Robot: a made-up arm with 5 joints. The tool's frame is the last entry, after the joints. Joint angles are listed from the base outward.
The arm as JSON. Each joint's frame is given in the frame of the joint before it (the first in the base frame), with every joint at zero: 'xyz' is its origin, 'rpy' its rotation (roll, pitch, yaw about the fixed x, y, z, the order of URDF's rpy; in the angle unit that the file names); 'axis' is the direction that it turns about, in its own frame. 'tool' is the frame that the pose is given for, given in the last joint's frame.
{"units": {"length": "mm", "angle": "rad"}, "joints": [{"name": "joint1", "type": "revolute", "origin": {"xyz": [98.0, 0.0, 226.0], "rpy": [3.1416, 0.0, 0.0]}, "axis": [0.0, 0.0, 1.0]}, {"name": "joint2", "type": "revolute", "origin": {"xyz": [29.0, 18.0, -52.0], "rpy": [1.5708, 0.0, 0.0]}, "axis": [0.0, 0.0, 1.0]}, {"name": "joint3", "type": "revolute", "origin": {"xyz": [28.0, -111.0, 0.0], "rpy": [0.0, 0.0, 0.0]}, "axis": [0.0, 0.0, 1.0]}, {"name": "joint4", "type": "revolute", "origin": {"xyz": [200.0, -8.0, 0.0], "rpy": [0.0, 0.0, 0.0]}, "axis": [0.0, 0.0, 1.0]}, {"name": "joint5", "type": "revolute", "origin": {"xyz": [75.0, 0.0, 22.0], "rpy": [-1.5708, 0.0, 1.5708]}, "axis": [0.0, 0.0, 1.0]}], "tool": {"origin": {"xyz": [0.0, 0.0, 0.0], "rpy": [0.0, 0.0, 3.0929]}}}
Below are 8 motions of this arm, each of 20 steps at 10 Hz.
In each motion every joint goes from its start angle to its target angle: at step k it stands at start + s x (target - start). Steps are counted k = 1, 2, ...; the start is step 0. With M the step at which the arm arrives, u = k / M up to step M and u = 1 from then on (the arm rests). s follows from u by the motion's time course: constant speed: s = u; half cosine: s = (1 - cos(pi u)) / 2; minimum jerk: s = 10 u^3 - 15 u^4 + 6 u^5.
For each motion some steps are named. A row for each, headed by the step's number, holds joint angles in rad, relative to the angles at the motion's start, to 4 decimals.
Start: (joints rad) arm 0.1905 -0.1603 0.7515 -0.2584 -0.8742
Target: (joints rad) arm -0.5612 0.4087 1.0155 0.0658 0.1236
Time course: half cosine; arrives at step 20
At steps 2, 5, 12, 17, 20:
2: -0.0184 0.0139 0.0065 0.0079 0.0244
5: -0.1101 0.0833 0.0387 0.0475 0.1461
12: -0.4920 0.3724 0.1728 0.2122 0.6531
17: -0.7107 0.5380 0.2496 0.3065 0.9434
20: -0.7517 0.5690 0.2640 0.3242 0.9978

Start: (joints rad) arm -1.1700 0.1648 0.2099 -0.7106 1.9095
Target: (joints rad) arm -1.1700 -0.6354 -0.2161 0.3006 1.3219
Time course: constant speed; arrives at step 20
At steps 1, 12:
1: 0.0000 -0.0400 -0.0213 0.0506 -0.0294
12: 0.0000 -0.4801 -0.2556 0.6067 -0.3526

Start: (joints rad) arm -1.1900 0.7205 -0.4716 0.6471 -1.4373
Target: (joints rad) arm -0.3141 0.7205 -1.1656 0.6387 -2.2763
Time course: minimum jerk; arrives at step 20
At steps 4, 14, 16, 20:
4: 0.0507 0.0000 -0.0402 -0.0005 -0.0486
14: 0.7331 0.0000 -0.5808 -0.0070 -0.7022
16: 0.8252 0.0000 -0.6538 -0.0079 -0.7904
20: 0.8759 0.0000 -0.6940 -0.0084 -0.8390

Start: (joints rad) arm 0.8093 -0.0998 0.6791 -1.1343 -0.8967
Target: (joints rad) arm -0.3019 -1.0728 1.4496 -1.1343 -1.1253
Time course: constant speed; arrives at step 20
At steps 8, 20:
8: -0.4445 -0.3892 0.3082 0.0000 -0.0914
20: -1.1112 -0.9730 0.7705 0.0000 -0.2286

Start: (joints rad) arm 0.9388 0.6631 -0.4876 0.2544 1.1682
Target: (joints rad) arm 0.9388 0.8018 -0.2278 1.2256 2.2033
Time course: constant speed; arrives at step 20
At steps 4, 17, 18, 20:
4: 0.0000 0.0277 0.0520 0.1942 0.2070
17: 0.0000 0.1179 0.2208 0.8255 0.8798
18: 0.0000 0.1248 0.2338 0.8741 0.9316
20: 0.0000 0.1387 0.2598 0.9712 1.0351

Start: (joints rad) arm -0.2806 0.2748 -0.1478 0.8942 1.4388
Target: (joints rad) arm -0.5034 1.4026 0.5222 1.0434 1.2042
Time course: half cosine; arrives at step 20
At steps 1, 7, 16, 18, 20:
1: -0.0014 0.0069 0.0041 0.0009 -0.0014
7: -0.0608 0.3079 0.1829 0.0407 -0.0640
16: -0.2015 1.0201 0.6060 0.1350 -0.2122
18: -0.2173 1.1002 0.6536 0.1455 -0.2289
20: -0.2228 1.1278 0.6700 0.1492 -0.2346

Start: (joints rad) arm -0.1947 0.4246 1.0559 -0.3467 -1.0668
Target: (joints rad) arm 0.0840 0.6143 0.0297 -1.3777 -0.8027
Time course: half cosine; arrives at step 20
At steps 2, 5, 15, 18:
2: 0.0068 0.0046 -0.0251 -0.0252 0.0065
5: 0.0408 0.0278 -0.1503 -0.1510 0.0387
15: 0.2379 0.1619 -0.8759 -0.8800 0.2254
18: 0.2719 0.1851 -1.0011 -1.0058 0.2576

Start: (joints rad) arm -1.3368 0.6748 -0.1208 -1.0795 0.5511
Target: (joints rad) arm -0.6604 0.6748 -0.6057 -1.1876 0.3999
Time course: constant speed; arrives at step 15
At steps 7, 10, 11, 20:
7: 0.3157 0.0000 -0.2263 -0.0504 -0.0706
10: 0.4509 0.0000 -0.3233 -0.0721 -0.1008
11: 0.4960 0.0000 -0.3556 -0.0793 -0.1109
20: 0.6764 0.0000 -0.4849 -0.1081 -0.1512

